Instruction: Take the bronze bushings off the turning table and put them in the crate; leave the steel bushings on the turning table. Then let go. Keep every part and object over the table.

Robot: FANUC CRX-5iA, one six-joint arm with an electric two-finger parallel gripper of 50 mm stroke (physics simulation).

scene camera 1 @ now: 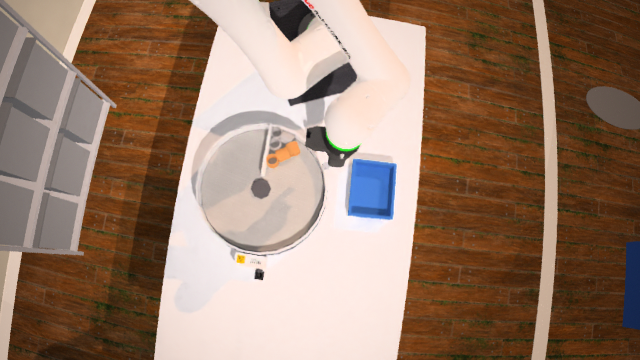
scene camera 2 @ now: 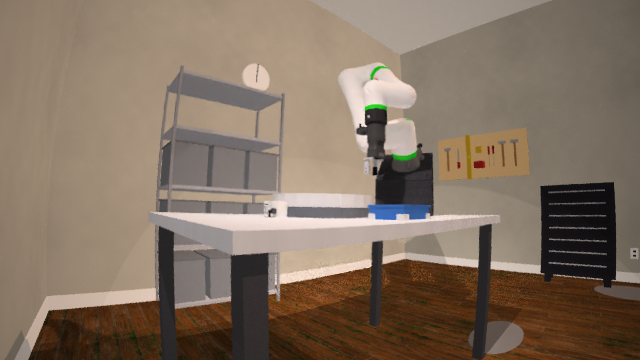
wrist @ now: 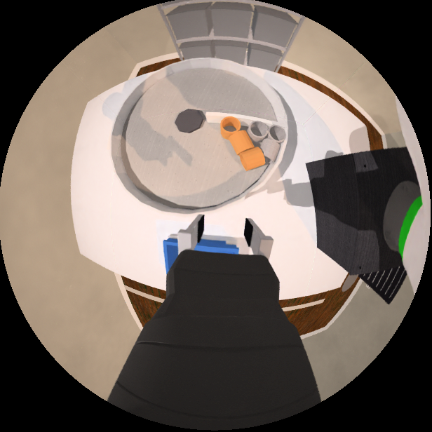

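Where they show: gripper, fingertip midpoint: [scene camera 1: 326, 159] [scene camera 2: 371, 174]; arm's base, link origin: [scene camera 2: 405, 165].
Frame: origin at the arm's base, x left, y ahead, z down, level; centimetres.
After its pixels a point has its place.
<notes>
Three bronze bushings sit on the turning table [scene camera 1: 225, 200] @(x -15.8, y 55.5, z 20.8 cm) [scene camera 2: 325, 201] @(x 12.6, y 59.2, z 20.2 cm) [wrist: 210, 185]. One bronze bushing [scene camera 1: 272, 160] [wrist: 230, 127] stands upright near the white divider; a second bronze bushing [scene camera 1: 283, 154] @(x -1.5, y 36.5, z 17.2 cm) [wrist: 242, 142] and a third bronze bushing [scene camera 1: 293, 148] @(x 1.0, y 33.8, z 17.1 cm) [wrist: 252, 158] lie in line with it. Steel bushings stand beside them: one steel bushing [wrist: 258, 131], another steel bushing [wrist: 276, 133], and a lying steel bushing [wrist: 270, 149]. The blue crate [scene camera 1: 393, 190] @(x 36.0, y 37.1, z 21.2 cm) [scene camera 2: 399, 212] @(x 35.9, y 46.5, z 23.7 cm) [wrist: 170, 255] shows an empty floor in scene camera 1. My gripper [scene camera 2: 371, 170] @(x 11.9, y 36.4, z 8.8 cm) [wrist: 224, 224] is open and empty, high above the table between turning table and crate.
The white divider [scene camera 1: 266, 152] @(x -7.0, y 37.3, z 17.4 cm) [wrist: 215, 117] runs outward from the dark hub [scene camera 1: 260, 188] @(x -5.8, y 48.6, z 20.1 cm) [wrist: 189, 121]. The turning table has a raised rim. A small labelled box [scene camera 1: 251, 260] @(x -2.0, y 71.4, z 20.4 cm) [scene camera 2: 275, 208] @(x 1.7, y 73.5, z 23.0 cm) stands at its side. The black robot base [scene camera 2: 404, 185] @(x 6.5, y 9.0, z 11.4 cm) [wrist: 345, 200] stands at the table's end.
</notes>
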